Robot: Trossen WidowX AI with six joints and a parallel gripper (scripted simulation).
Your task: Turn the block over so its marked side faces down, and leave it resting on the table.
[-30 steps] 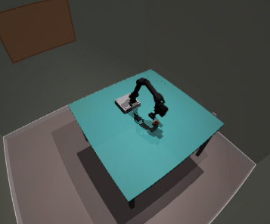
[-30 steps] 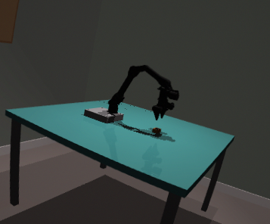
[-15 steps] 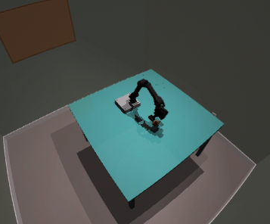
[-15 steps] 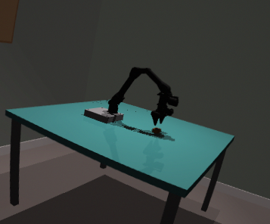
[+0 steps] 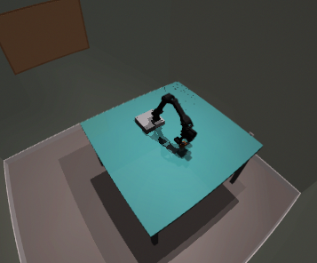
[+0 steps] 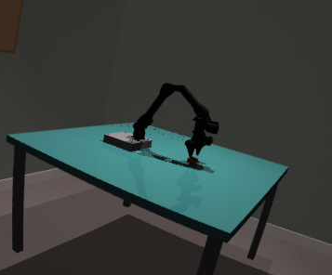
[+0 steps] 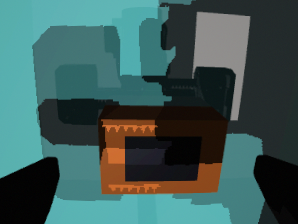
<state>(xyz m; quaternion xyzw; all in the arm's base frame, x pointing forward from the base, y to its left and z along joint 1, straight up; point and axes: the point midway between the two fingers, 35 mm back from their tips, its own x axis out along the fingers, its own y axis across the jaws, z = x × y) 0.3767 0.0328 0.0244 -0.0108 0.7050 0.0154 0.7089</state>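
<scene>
Right now my gripper tip is 2 cm above the orange block.
</scene>
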